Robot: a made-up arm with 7 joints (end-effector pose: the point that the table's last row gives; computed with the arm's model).
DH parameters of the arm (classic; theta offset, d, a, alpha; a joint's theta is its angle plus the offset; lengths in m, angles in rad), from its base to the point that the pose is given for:
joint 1: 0 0.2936 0 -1.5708
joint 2: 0 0 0 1.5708
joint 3: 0 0.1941 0.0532 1.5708
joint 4: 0 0 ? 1.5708
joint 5: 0 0.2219 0 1.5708
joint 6: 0 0 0.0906 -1.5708
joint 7: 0 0.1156 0 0
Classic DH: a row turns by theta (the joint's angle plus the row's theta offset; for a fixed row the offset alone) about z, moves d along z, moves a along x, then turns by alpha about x.
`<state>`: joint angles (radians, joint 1 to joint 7).
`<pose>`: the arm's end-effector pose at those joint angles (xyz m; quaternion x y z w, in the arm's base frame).
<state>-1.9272 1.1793 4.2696 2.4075 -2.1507 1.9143 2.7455</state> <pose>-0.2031 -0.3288 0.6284 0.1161 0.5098 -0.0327 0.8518</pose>
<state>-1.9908 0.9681 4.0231 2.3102 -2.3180 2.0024 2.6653</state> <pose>-0.1598 -0.2508 0.7046 0.1482 0.6378 -0.2280 0.7206</pose>
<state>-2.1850 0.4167 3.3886 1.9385 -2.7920 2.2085 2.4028</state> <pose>0.0023 0.0019 0.7879 0.2533 0.6002 -0.7292 0.2092</pose>
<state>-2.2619 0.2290 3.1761 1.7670 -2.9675 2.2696 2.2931</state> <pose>0.0936 0.0857 0.7618 0.2740 0.4622 -0.8432 0.0175</pose>
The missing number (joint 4, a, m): 0.0502
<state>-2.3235 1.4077 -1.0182 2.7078 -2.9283 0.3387 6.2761</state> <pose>-0.4869 -0.2770 0.2661 -0.4723 -0.4396 0.7628 0.0436</pose>
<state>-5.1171 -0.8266 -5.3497 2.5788 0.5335 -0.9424 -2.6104</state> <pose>-0.0910 -0.2856 0.6656 -0.1015 0.3662 -0.9238 0.0461</pose>
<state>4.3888 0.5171 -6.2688 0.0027 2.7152 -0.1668 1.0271</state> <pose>-0.0242 0.0687 0.1803 -0.8905 -0.3150 -0.1713 0.2799</pose>
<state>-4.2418 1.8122 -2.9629 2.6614 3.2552 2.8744 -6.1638</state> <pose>-0.1856 0.3229 0.1708 0.4359 0.7374 -0.3468 0.3822</pose>
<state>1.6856 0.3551 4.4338 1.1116 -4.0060 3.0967 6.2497</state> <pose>0.2015 0.1229 0.5191 -0.4025 -0.4075 0.3408 0.7455</pose>
